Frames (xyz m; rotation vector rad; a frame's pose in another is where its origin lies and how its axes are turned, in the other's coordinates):
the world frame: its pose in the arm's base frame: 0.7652 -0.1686 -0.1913 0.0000 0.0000 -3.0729
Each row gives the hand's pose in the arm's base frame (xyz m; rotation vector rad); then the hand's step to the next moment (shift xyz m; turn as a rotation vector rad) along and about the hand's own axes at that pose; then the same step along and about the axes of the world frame.
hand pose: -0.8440 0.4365 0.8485 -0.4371 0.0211 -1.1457
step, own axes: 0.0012 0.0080 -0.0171 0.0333 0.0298 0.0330
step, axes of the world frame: -0.0032 0.0041 -0.0182 -0.0472 0.0119 0.0267
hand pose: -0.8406 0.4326 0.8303 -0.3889 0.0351 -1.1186
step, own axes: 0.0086 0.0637 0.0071 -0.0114 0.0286 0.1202
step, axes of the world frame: -0.0618 -0.0143 -0.0124 -0.0500 -0.0520 0.1010
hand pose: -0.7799 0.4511 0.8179 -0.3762 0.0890 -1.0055
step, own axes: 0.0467 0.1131 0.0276 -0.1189 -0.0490 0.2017
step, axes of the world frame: -0.1244 -0.0138 -0.0090 0.0452 -0.1334 0.1933
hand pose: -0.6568 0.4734 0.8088 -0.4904 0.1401 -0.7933
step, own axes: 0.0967 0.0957 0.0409 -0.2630 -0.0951 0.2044
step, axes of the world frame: -0.1419 0.0065 -0.0034 0.1695 -0.2184 0.2088
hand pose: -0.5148 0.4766 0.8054 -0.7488 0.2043 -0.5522
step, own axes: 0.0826 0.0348 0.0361 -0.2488 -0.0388 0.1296
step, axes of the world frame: -0.0961 0.0094 0.0033 0.1636 -0.1999 0.1161
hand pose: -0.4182 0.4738 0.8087 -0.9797 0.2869 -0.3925
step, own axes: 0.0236 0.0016 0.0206 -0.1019 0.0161 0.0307
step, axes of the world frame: -0.0301 -0.0036 0.0081 0.0700 -0.0813 0.0086
